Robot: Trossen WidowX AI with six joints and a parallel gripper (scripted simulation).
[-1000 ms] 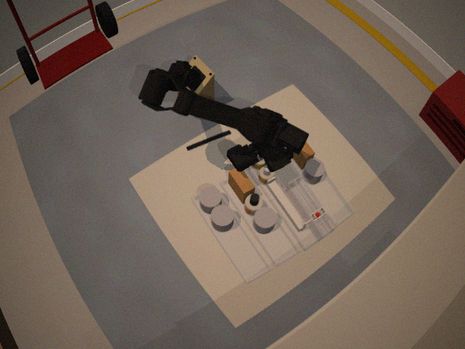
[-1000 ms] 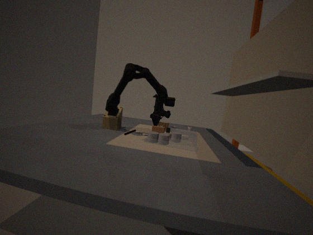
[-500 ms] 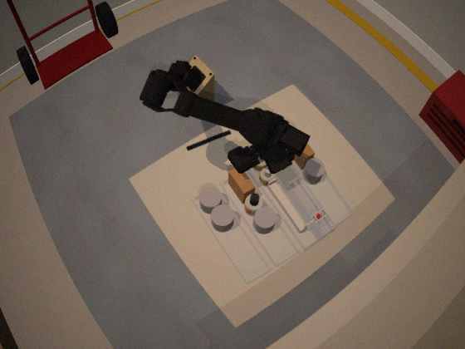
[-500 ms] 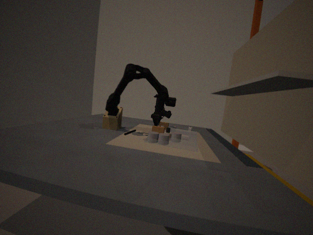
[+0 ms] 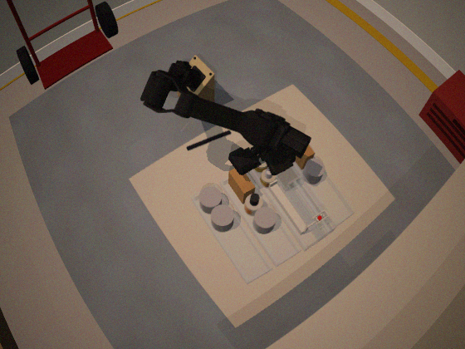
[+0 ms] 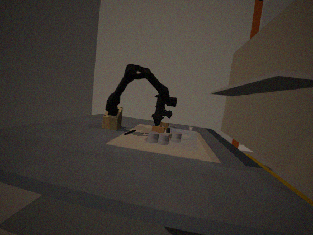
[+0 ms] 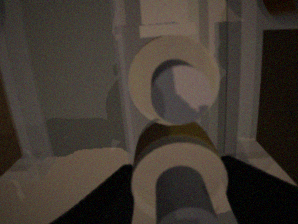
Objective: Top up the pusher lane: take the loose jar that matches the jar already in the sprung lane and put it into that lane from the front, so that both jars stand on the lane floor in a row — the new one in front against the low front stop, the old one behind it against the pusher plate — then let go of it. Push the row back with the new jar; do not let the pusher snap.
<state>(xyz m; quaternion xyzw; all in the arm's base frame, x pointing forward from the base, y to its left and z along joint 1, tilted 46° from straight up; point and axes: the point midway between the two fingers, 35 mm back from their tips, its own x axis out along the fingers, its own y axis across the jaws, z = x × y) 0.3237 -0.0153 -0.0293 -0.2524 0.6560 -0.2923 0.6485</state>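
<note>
My gripper tip is now 7 cm short of the cream mat, 1 cm to the left of it and 5 cm above it. Round my gripper tip: black bar 17 cm behind, 6 cm to the right, 5 cm below; white pusher 15 cm ahead, 2 cm to the left; clear pusher lane 16 cm ahead, 1 cm to the left, 3 cm below.
</note>
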